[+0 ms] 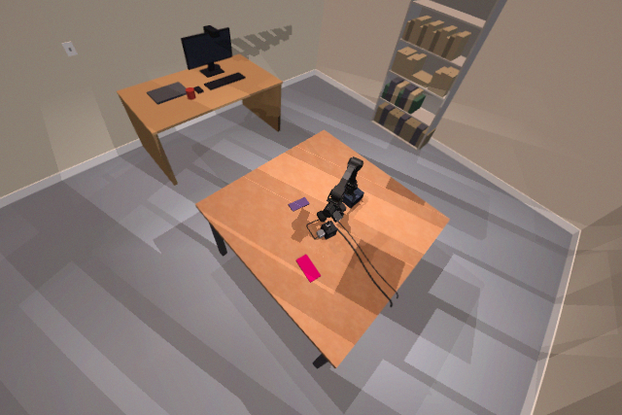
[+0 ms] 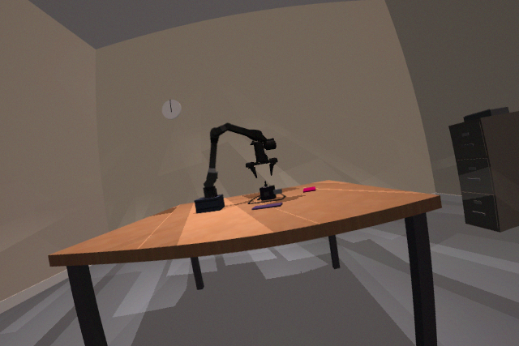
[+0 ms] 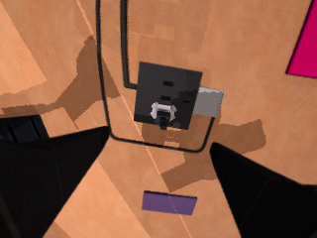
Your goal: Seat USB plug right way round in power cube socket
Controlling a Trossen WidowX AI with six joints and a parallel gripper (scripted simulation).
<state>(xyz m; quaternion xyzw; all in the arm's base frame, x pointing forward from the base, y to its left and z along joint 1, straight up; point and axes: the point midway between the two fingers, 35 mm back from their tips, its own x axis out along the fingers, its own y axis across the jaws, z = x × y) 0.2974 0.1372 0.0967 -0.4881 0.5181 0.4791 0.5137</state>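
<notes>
My gripper tip is 50 mm above the usb plug. Round my gripper tip: purple flat block (40 mm ahead, 270 mm to the right, 130 mm below); magenta flat block (250 mm ahead, 150 mm to the left, 130 mm below).
</notes>
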